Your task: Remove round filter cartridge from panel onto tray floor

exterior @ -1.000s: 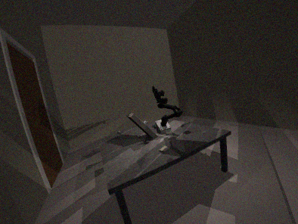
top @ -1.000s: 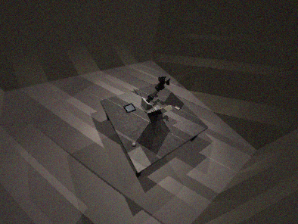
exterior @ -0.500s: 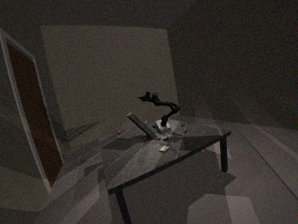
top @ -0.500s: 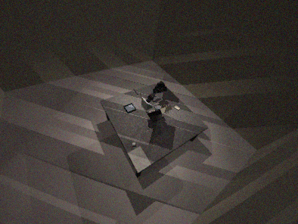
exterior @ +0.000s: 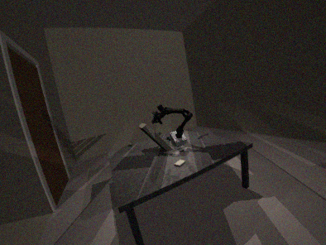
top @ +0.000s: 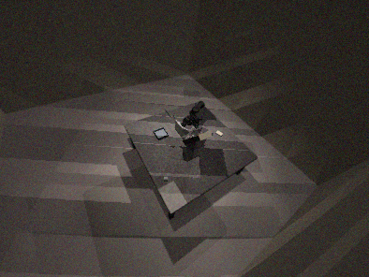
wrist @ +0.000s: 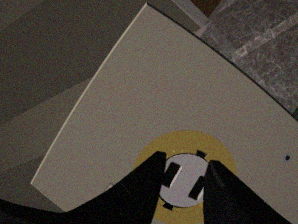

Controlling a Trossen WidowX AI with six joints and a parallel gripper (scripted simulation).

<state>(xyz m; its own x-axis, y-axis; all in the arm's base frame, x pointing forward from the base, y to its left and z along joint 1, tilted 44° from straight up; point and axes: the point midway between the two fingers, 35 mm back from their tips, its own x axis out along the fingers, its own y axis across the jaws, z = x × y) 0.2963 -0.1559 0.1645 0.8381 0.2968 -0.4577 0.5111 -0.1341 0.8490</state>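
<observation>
The round grey filter cartridge is 70 mm below my gripper tip, 50 mm ahead of it and 40 mm to the left of it. From my gripper tip the other things lie so: pale block 480 mm to the left, 330 mm below, 60 mm behind; then tray 350 mm behind, 330 mm below, 280 mm to the right.
</observation>
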